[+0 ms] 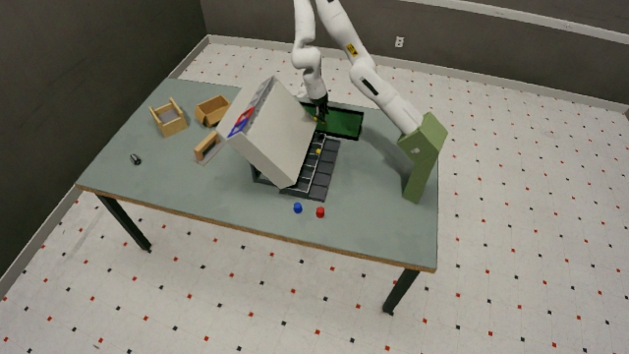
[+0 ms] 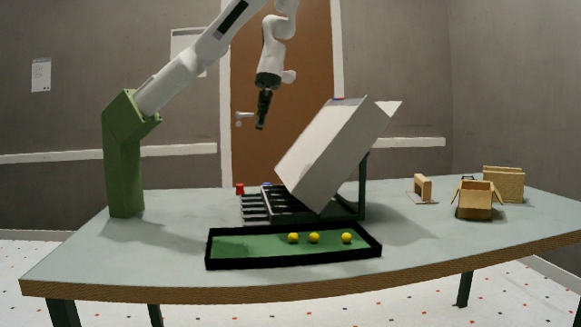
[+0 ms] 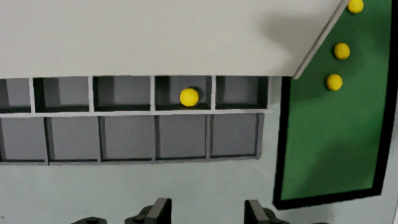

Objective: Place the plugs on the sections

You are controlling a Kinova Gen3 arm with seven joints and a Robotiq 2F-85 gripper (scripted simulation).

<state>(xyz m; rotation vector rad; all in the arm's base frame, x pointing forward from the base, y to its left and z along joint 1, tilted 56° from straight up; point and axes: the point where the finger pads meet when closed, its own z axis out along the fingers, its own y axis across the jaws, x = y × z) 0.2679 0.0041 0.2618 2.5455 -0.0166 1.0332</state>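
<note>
My gripper is now 4 cm short of the green marble tray, 27 cm to the left of it and 27 cm above it. Also, from my hand: cardboard box: 65 cm ahead, 15 cm to the right, 23 cm below; white cover: 16 cm ahead, 6 cm to the left, 7 cm below; wooden crate: 87 cm ahead, 3 cm to the right, 23 cm below.
</note>
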